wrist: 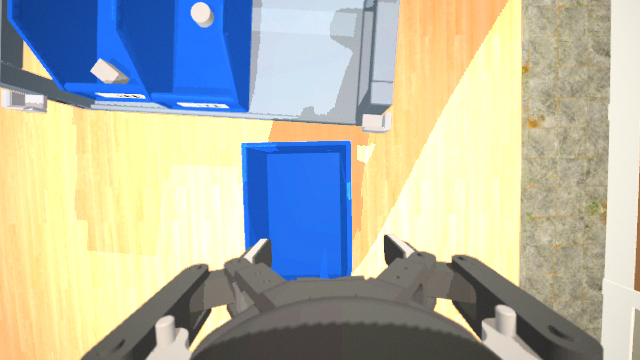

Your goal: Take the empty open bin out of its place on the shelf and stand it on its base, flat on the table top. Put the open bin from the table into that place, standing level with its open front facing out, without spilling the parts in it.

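The empty open bin is blue and stands on the table top in front of the shelf, a little apart from it. No parts show inside it, and its near end is partly hidden by the gripper. The shelf place at the top of the view is a bare grey surface, right of two shelved bins. My gripper is wide open with nothing between its fingers. Its fingertips appear over the near part of the empty bin, the right one beyond the bin's right side. The open bin with parts does not show.
Two blue bins sit side by side on the shelf, with a pale part showing in each. The shelf's grey right side and pale feet border the wooden table top. Stone-patterned floor lies right.
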